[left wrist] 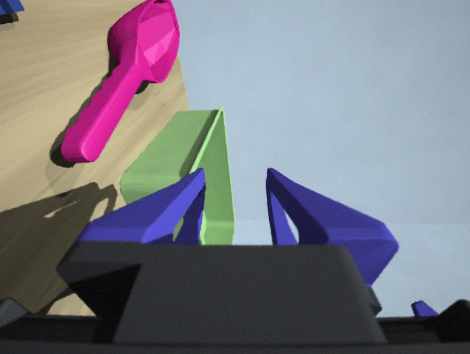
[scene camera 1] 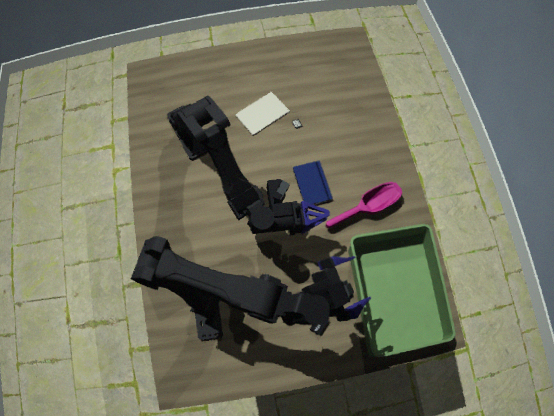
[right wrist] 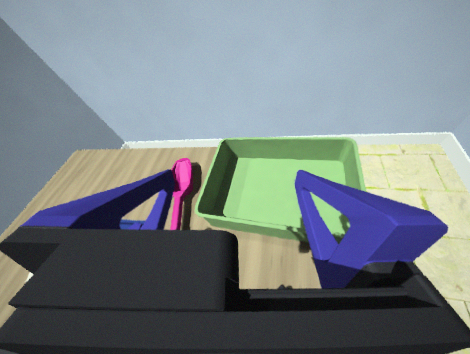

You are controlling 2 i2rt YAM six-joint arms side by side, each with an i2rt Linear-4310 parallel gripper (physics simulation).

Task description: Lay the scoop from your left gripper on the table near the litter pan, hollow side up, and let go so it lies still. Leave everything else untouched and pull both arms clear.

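Places are measured from the left arm's base along level axes (x left, y back, z up), in centimetres.
Pixels of known places: left gripper, fingertip midpoint: (left wrist: 235, 176) (scene camera 1: 327, 215); right gripper, fingertip midpoint: (left wrist: 385, 308) (scene camera 1: 362, 277) (right wrist: 234, 176); right arm's base at its link origin: (scene camera 1: 206, 304).
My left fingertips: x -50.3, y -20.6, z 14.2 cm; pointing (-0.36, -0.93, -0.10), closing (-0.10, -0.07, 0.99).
Ahead of a thing's pixels: the offset from my left fingertips to its middle. Level surfaces: height alone.
The magenta scoop {dx +0.0, dy -14.0, dz -12.3 cm} (scene camera 1: 382, 197) (left wrist: 115, 100) (right wrist: 183, 175) lies on the wooden table {dz -14.2 cm} (scene camera 1: 300, 65), hollow side up, beside the green litter pan {dx -27.1, dy -9.1, dz -10.0 cm} (scene camera 1: 400, 285) (left wrist: 160, 155) (right wrist: 275, 185). Its bowl points away from the arms and its handle end points toward my left gripper. My left gripper (scene camera 1: 326, 215) (left wrist: 235, 176) is partly open and empty, just short of the handle end in scene camera 1 and apart from it in the left wrist view. My right gripper (scene camera 1: 362, 278) (right wrist: 234, 176) is wide open and empty, by the pan's near wall; its height over the rim is hard to tell.
A blue notebook {dx +14.7, dy -5.1, dz -13.6 cm} (scene camera 1: 312, 182) (left wrist: 10, 7) lies beyond the left gripper, near the scoop. A white pad {dx +44.5, dy -4.0, dz -14.0 cm} (scene camera 1: 262, 113) and a small square item {dx +35.4, dy -11.8, dz -14.1 cm} (scene camera 1: 297, 123) lie farther up the table. The two forearms stand close together.
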